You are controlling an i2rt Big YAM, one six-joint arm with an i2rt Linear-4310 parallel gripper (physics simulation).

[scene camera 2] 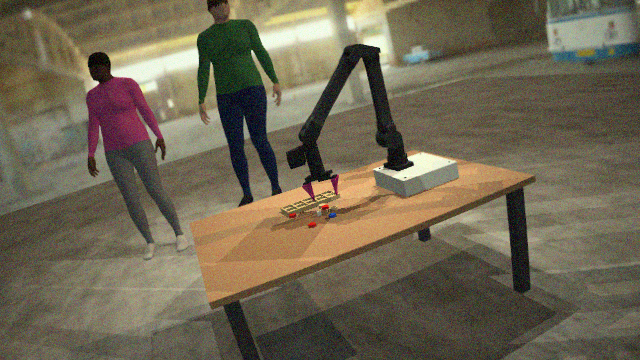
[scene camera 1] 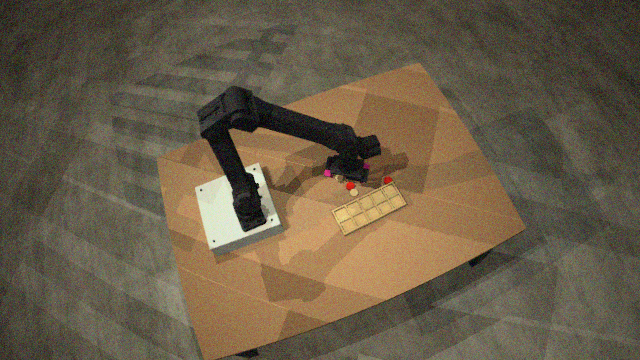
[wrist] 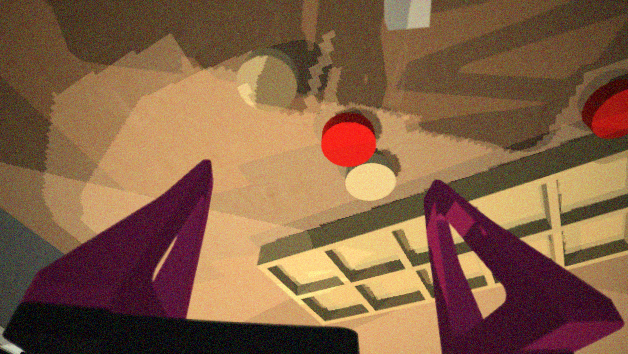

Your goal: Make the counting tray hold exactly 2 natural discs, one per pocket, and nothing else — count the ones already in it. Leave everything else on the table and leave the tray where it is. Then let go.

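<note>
The counting tray (scene camera 1: 375,219) (scene camera 2: 285,212) (wrist: 375,217) has two rows of pockets; no disc shows in them in scene camera 1. One natural disc (scene camera 1: 354,192) (wrist: 370,181) lies flat on the table close to the tray's long side, right beside a red disc (scene camera 1: 350,185) (scene camera 2: 325,207) (wrist: 348,142). Another natural disc (scene camera 1: 338,178) (wrist: 270,82) lies farther from the tray, partly shaded, and partly under the gripper in scene camera 1. My gripper (scene camera 1: 347,170) (scene camera 2: 325,196) (wrist: 324,180) is open and empty, above the table near these discs. Its right finger overlaps the tray in the wrist view.
A second red disc (scene camera 1: 388,180) (scene camera 2: 292,215) (wrist: 610,117) lies by the tray's far end. A third red disc (scene camera 2: 312,225), a blue piece (scene camera 2: 332,215) and a small whitish block (scene camera 2: 319,213) (wrist: 407,12) lie on the discs' side of the tray. The white base box (scene camera 1: 225,220) (scene camera 2: 420,177) carries the arm.
</note>
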